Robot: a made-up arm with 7 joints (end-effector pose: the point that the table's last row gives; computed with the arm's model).
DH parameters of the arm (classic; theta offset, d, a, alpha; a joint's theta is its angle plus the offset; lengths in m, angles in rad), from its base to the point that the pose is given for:
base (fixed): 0 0.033 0 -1.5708
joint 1: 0 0.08 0.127 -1.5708
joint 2: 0 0.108 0.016 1.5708
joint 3: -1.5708 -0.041 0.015 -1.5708
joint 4: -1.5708 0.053 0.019 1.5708
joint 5: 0 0.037 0.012 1.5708
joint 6: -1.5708 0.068 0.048 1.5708
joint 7: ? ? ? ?
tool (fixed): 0 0.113 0 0
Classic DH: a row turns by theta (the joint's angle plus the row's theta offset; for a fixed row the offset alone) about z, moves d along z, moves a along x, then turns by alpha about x.
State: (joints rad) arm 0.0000 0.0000 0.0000 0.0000 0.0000 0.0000 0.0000
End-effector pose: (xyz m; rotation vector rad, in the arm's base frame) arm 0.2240 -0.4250 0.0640 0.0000 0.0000 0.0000
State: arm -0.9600 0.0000 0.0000 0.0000 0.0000 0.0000 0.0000
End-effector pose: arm 0.1031 -0.4250 0.2343 0.0000 -0.9600 0.0000
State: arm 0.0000 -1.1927 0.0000 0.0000 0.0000 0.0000 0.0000
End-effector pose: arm 0.6321 -0.0163 0.0640 0.0000 0.0000 1.1927
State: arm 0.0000 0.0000 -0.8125 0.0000 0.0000 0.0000 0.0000
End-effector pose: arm 0.0978 -0.4250 0.0794 0.0000 -0.8125 0.0000
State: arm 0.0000 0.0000 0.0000 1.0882 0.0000 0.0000 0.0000
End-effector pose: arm 0.2240 -0.2862 -0.4135 1.0882 0.0000 0.0000
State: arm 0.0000 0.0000 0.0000 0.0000 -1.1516 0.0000 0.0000
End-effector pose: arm 0.6486 -0.1130 0.0640 0.0000 0.0000 1.1516
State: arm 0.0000 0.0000 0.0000 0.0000 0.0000 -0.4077 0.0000
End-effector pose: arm 0.2240 -0.4483 -0.1455 0.4077 0.0000 0.0000
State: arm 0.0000 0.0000 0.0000 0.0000 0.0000 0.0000 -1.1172
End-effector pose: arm 0.2716 -0.4250 -0.0858 0.0000 1.1172 0.0000
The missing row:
joint 7: -1.5708 0.495 0.096 -1.5708
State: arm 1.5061 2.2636 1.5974 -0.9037 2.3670 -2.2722 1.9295
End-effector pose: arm -0.4828 0.5540 0.0386 -2.2954 -1.1107 1.2690
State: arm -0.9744 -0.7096 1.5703 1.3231 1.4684 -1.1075 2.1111
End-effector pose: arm -0.1503 0.4936 0.0489 -1.4045 -1.2365 -1.8882
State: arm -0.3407 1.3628 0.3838 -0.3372 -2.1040 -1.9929 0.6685
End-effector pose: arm 0.0372 0.1424 -0.5860 2.1371 0.4797 -0.1143
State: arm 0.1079 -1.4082 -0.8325 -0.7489 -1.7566 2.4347 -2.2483
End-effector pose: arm -0.0885 -0.2956 -0.0336 -0.2865 -1.4293 -0.5148
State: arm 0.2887 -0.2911 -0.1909 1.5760 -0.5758 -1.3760 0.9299
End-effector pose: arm 0.0685 0.5579 -0.3302 2.9377 0.2484 -0.6453
